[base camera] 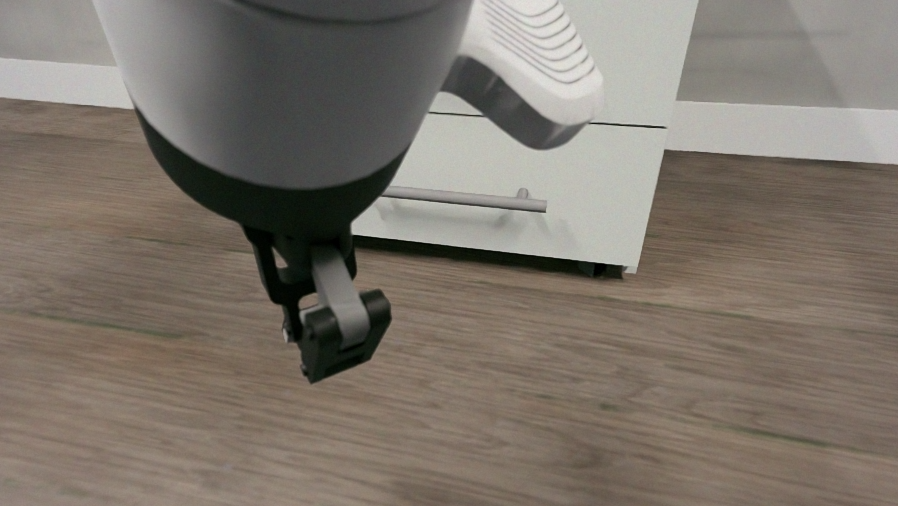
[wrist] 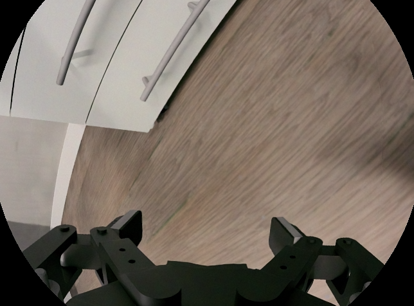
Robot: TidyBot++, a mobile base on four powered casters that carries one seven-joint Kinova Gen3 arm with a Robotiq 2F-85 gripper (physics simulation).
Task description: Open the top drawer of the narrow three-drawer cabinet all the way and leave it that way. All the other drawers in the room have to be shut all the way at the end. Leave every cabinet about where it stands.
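The white cabinet shows its lower part behind my arm in the base camera view and runs across the upper left of the wrist view. Its bottom drawer (base camera: 596, 194) (wrist: 122, 95) and middle drawer (base camera: 647, 69) (wrist: 45, 95) look shut, with thin seams between the fronts. The bottom drawer's bar handle (base camera: 465, 198) (wrist: 172, 52) and the middle drawer's handle (wrist: 75, 42) are grey. A thin strip of the top drawer (wrist: 6, 95) shows at the left edge; how far it is open cannot be told. My gripper (base camera: 344, 352) (wrist: 205, 229) is open and empty, in front of the cabinet and apart from it.
A white baseboard (base camera: 785, 128) (wrist: 62, 185) runs along the grey wall (base camera: 785, 56) (wrist: 30, 170) behind the cabinet. The brown wood floor (base camera: 565, 389) (wrist: 280, 135) lies in front of the cabinet and under the gripper. My arm (base camera: 282, 106) hides the left part of the cabinet.
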